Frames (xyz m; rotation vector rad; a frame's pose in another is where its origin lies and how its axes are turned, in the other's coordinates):
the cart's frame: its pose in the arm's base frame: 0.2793 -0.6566 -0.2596 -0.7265 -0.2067 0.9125
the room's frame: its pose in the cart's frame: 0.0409 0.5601 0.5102 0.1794 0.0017 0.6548
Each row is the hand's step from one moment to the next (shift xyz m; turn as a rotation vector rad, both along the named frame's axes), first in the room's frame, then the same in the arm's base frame.
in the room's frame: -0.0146 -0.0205 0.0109 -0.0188 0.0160 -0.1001
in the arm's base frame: 0.0151 -0.0062 0.0220 0.0142 -0.0637 -0.0798
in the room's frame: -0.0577 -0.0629 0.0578 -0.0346 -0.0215 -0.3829
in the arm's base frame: 0.0381 -0.0194 0.0938 0.1354 -0.2037 -0.2974
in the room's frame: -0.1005 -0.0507 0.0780 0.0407 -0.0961 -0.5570
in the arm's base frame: 0.0174 -0.0491 0.1266 0.2648 -0.2103 -0.4548
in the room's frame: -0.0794 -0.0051 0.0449 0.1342 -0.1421 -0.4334
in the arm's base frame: -0.0143 -0.0494 0.0755 0.2769 -0.0672 -0.3806
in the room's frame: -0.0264 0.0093 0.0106 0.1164 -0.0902 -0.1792
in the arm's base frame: -0.0139 -0.0193 0.0182 0.1485 0.0288 -0.1758
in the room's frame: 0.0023 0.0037 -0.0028 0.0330 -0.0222 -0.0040
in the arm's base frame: -0.0025 0.0004 -0.0045 0.0246 0.0293 -0.0118
